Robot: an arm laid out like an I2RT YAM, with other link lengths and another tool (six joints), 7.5 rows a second.
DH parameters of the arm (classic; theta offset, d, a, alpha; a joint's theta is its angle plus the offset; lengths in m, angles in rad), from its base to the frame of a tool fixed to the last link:
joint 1: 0 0.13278 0.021 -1.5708
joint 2: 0 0 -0.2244 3.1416
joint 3: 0.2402 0 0.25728 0
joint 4: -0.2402 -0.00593 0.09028 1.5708
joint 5: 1.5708 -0.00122 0 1.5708
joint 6: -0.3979 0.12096 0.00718 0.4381
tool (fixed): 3.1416 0.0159 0 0
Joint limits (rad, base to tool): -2.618..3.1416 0..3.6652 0..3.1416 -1.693..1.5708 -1.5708..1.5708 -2.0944..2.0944
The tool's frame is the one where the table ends.
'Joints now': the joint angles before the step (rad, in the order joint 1, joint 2, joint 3, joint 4, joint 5, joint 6). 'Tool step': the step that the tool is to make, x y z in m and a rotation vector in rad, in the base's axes. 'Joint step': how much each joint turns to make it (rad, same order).
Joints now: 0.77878 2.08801 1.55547 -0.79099 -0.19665 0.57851
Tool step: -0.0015 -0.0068 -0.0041 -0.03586 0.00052 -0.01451
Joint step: 0.00001 0.00006 -0.00893 -0.01504 0.02785 0.00840
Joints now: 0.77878 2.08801 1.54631 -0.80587 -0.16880 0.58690
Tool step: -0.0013 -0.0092 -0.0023 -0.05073 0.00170 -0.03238
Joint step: 0.00001 -0.00001 -0.00013 -0.03306 0.04082 0.02481
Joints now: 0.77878 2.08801 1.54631 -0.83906 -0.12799 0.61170
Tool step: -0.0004 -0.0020 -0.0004 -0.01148 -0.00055 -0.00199
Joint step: 0.00012 -0.00013 -0.00004 -0.00771 0.00880 0.00049
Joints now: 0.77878 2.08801 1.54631 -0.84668 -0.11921 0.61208
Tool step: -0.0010 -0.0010 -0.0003 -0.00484 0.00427 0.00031
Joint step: 0.00010 0.00006 0.00010 -0.00651 0.00040 -0.00029
